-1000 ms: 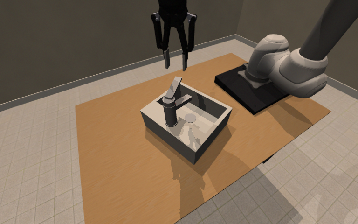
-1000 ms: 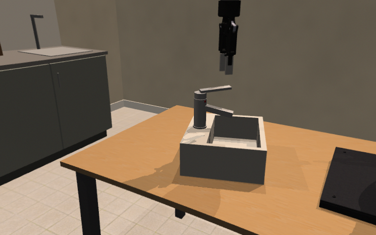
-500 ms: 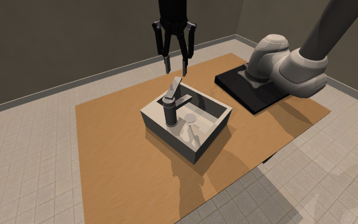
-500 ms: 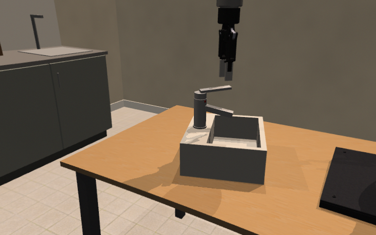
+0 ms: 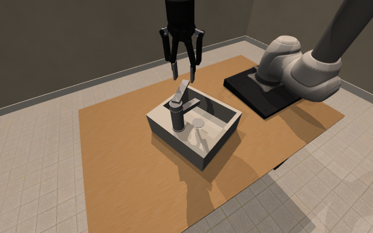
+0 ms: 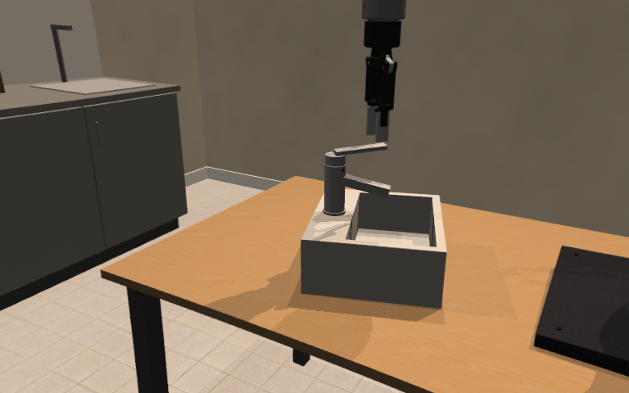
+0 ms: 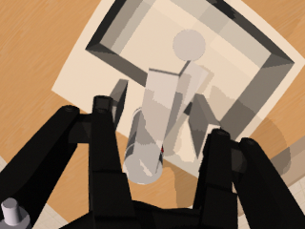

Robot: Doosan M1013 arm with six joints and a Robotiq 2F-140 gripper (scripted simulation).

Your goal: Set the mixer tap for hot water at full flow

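Now: the flat lever 3 cm ahead of my hand, 3 cm to the left of it and 5 cm below it. The rest, counted from my hand: grey mixer tap: 5 cm ahead, 5 cm to the left, 10 cm below; then square sink basin: 4 cm behind, 2 cm to the left, 29 cm below.
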